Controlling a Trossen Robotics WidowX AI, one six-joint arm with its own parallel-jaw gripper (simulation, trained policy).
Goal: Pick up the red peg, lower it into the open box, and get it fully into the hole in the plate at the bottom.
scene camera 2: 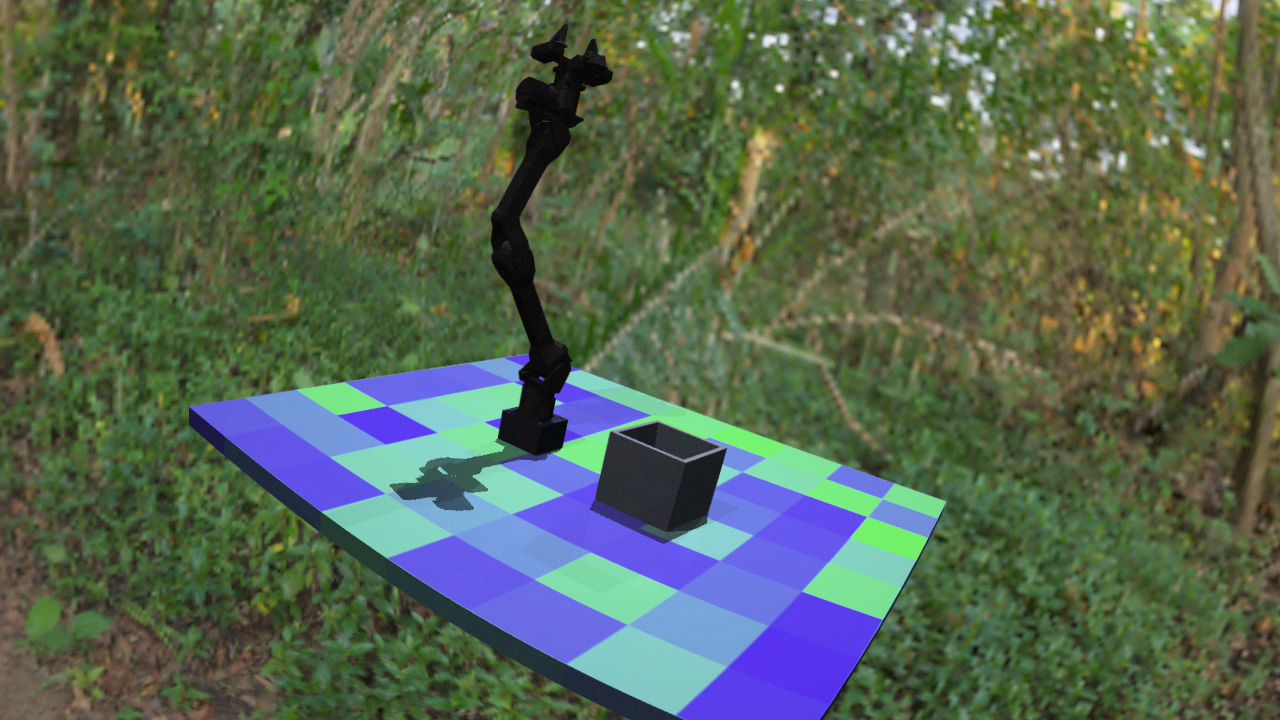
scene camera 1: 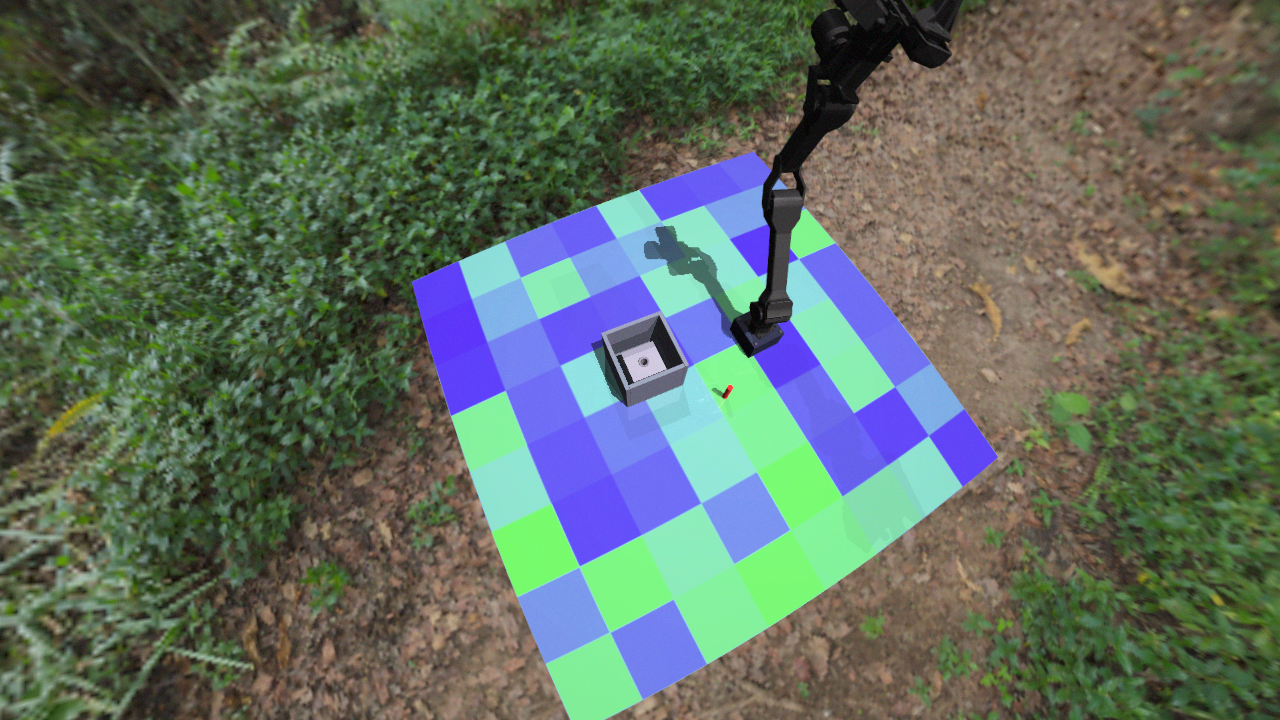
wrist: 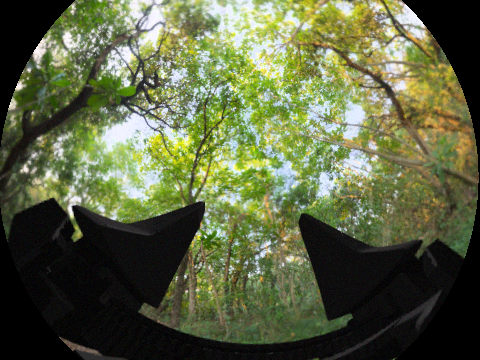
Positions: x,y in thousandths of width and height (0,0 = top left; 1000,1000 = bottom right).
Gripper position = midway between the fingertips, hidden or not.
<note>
I see my gripper (scene camera 2: 453,45), a dark grey box (scene camera 2: 518,660) and a light plate (scene camera 1: 504,502).
The dark grey box also shows in scene camera 1 (scene camera 1: 511,455). My gripper also shows in the wrist view (wrist: 528,593). The wrist view does not show the dark grey box: it is out of frame. Scene camera 2 misses the light plate, which is hidden by the dark grey box.
</note>
